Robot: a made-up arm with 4 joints.
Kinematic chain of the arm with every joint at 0, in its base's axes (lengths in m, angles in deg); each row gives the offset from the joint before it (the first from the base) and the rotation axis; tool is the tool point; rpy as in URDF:
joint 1: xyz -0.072 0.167 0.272 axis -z
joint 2: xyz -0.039 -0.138 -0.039 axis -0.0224 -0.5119 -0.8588
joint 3: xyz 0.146 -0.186 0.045 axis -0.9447 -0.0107 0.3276
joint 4: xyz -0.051 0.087 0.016 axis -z
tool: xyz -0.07 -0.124 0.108 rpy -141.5 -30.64 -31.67
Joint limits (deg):
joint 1: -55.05..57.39
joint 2: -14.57..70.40
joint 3: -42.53..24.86
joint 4: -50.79..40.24
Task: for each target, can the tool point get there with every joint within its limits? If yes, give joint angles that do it. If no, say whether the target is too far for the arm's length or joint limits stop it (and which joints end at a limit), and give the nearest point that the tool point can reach.
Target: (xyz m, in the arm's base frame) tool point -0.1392 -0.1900 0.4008
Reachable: yes | joints 1.87 6.62 -3.21 4.30
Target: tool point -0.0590 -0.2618 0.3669
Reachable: yes | joints -25.58 38.34 -23.75 -24.17
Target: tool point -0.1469 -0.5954 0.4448
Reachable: no: too far | nearest point -0.1174 -0.2956 0.3540 | short by 0.315 m
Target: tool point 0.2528 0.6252 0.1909
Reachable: no: joint limits stop it (at a limit: joint 1, joint 2, joint 3, joint 4) | nearest point 0.2513 0.1441 0.3858 | short by 0.519 m
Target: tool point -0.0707 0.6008 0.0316
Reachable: no: joint limits stop it (at a limit: joint 1, joint 2, joint 3, joint 4) | nearest point -0.2965 0.2950 0.2979 | short by 0.464 m
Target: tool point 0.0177 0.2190 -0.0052
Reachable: no: joint limits stop it (at a limit: joint 1, joint 2, joint 3, joint 4) | nearest point -0.2965 0.2950 0.2979 | short by 0.443 m
